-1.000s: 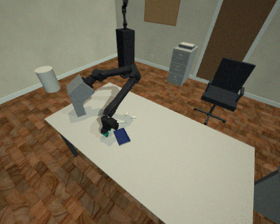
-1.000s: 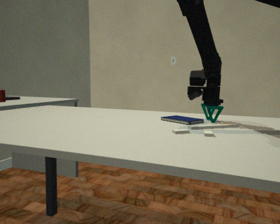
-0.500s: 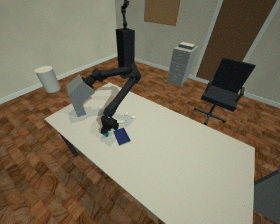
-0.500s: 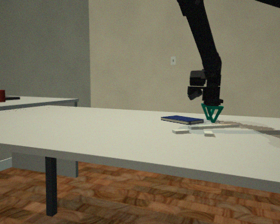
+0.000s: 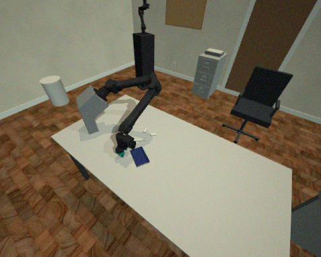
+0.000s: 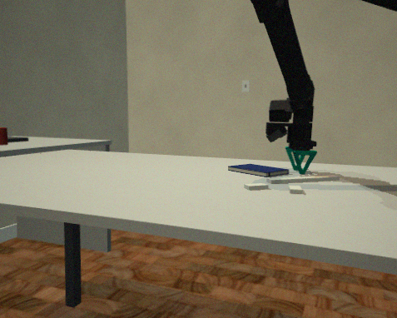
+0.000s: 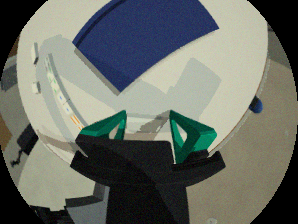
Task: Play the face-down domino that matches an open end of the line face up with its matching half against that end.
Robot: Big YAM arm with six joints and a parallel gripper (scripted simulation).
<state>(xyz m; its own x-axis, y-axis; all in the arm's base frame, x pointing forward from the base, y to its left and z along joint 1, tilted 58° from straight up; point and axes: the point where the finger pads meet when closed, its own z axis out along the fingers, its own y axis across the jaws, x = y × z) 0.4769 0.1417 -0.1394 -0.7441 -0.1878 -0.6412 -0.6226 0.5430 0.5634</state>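
The white domino lies 20 mm behind my hand. Also, from my hand: book 100 mm ahead, 80 mm to the left.
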